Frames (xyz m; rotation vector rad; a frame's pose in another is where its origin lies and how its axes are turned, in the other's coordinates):
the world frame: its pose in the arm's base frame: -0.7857 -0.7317 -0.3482 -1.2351 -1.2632 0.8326
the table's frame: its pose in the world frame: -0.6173 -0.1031 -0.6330 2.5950 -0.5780 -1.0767
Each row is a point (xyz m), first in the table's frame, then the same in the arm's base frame.
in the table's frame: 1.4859 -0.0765 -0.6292
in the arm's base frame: 0.3552 -0.3240 0.6143
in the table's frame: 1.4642 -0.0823 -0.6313
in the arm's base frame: 0.3437 -0.3288 0.5955
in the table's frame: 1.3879 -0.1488 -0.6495
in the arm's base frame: 0.3241 -0.3208 0.4948
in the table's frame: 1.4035 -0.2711 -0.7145
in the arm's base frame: 0.3700 -0.2175 0.4134
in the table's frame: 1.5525 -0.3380 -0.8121
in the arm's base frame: 0.4513 -0.0524 0.4618
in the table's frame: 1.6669 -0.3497 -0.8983
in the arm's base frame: 0.4851 0.0704 0.5284
